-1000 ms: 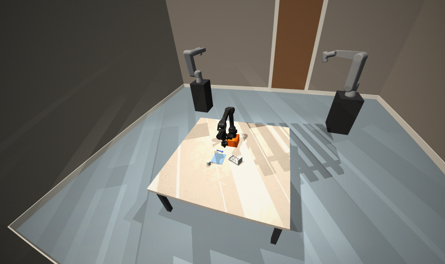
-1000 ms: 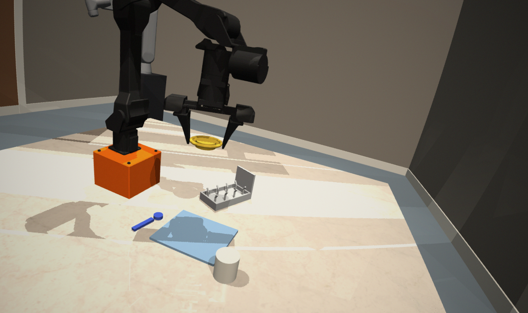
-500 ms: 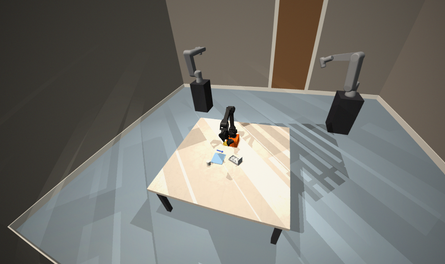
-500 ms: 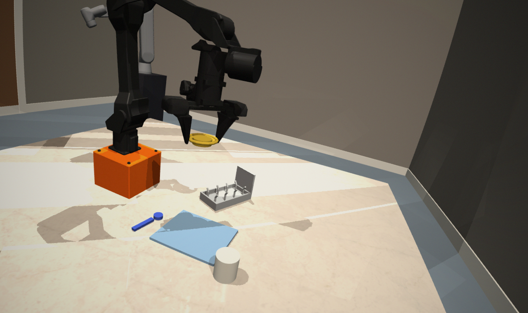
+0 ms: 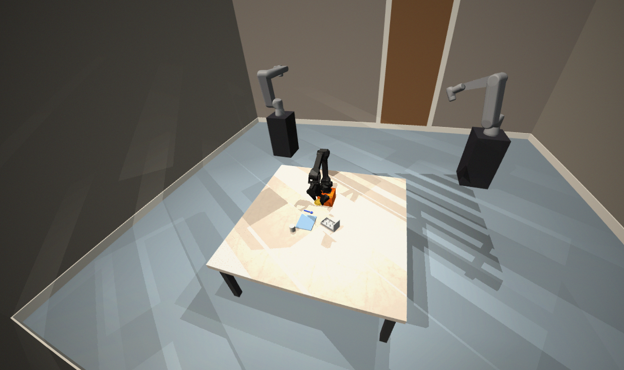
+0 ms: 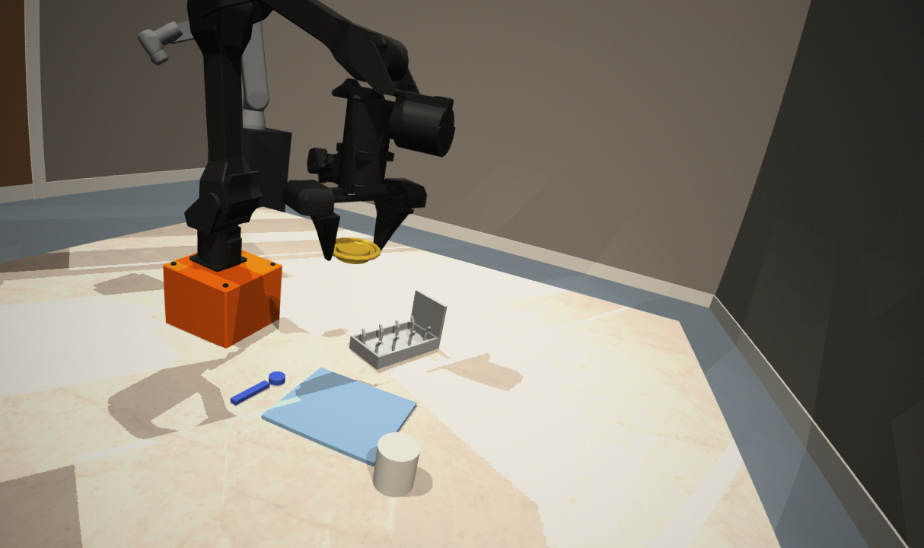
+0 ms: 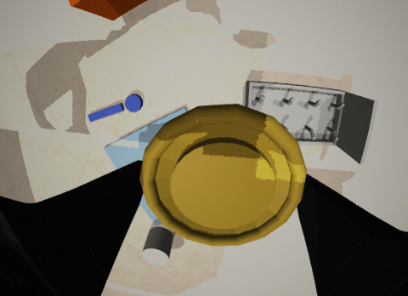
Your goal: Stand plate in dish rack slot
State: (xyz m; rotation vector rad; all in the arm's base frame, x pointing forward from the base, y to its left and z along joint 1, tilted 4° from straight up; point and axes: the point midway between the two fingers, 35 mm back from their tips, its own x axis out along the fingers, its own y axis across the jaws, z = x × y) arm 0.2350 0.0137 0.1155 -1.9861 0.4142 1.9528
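Now: the grey dish rack 40 mm ahead of my gripper tip, 90 mm to the left of it and 150 mm below it. From my gripper tip the other things lie so: light blue mat: 70 mm ahead, 100 mm to the right, 170 mm below; blue spoon: 50 mm behind, 110 mm to the right, 170 mm below; yellow plate: 10 mm above.
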